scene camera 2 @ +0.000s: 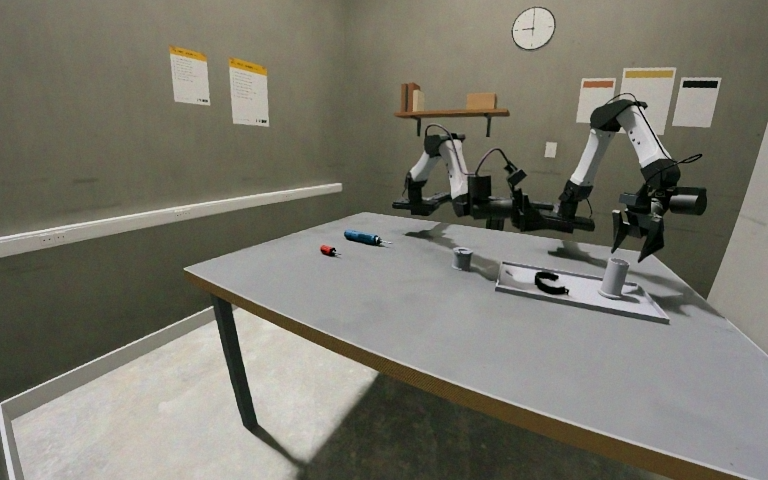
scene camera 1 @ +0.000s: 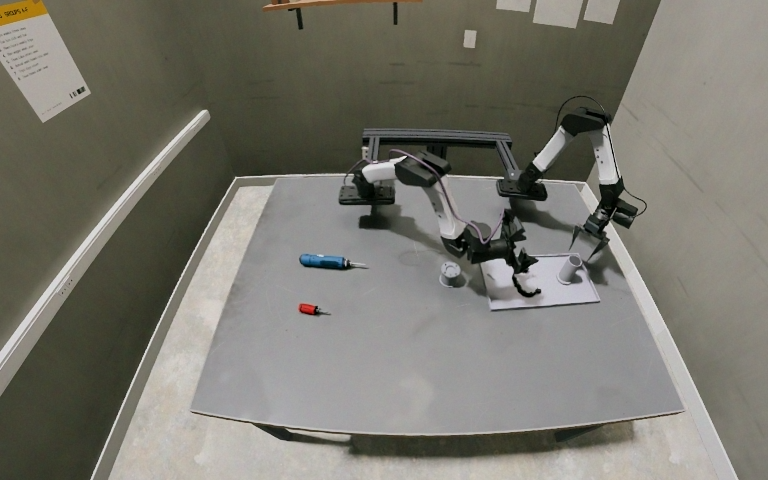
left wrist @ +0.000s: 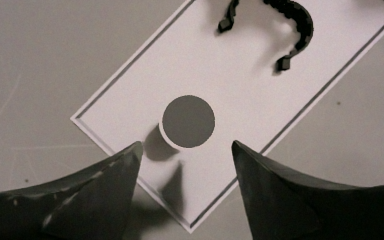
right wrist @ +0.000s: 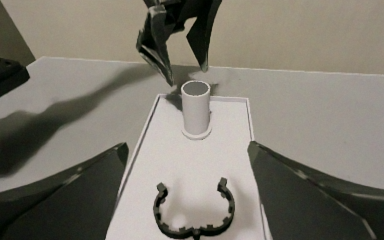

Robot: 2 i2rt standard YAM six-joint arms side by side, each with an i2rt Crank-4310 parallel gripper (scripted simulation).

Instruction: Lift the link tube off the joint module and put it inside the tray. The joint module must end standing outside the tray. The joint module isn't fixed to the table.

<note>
In view: my left gripper (scene camera 2: 624,257), my right gripper (scene camera 2: 548,222), a link tube (scene camera 2: 616,271) and a white tray (scene camera 2: 583,288).
The link tube shows as well in the left wrist view (left wrist: 188,121). The white tray shows as well in scene camera 1 (scene camera 1: 501,290), in the left wrist view (left wrist: 237,70) and in the right wrist view (right wrist: 190,169). My left gripper also shows in the left wrist view (left wrist: 187,143) and in the right wrist view (right wrist: 190,78).
</note>
